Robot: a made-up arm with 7 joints. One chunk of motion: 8 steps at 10 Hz.
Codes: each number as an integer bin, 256 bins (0 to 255) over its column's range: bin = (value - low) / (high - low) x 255, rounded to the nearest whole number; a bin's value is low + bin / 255 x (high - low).
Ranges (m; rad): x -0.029..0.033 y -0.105..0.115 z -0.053..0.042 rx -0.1..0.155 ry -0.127..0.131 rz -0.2..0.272
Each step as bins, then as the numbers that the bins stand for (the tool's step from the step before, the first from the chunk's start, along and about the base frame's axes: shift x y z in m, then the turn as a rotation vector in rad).
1 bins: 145 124 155 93 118 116
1 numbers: 0.00625 0.00198 0.00475 -0.00700 -0.00761 0.01471
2 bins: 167 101 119 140 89 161
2 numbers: 0.01160 -0.01786 -0.00867 0.04000 -0.03695 0.09801
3 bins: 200 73 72 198 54 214
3 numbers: 0.01963 -0.04202 -0.02618 0.09800 -0.07236 0.19611
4 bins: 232 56 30 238 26 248
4 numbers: 0.02741 -0.05669 -0.04182 0.13800 -0.10069 0.25904
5 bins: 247 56 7 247 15 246
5 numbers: 0.03105 -0.05669 -0.05039 0.14700 -0.11182 0.25534
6 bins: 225 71 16 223 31 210
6 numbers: 0.02571 -0.04375 -0.04704 0.12300 -0.09564 0.18871
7 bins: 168 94 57 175 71 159
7 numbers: 0.01185 -0.02390 -0.03176 0.07500 -0.05516 0.09431
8 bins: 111 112 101 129 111 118
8 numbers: -0.00201 -0.00837 -0.01537 0.02900 -0.01469 0.01842
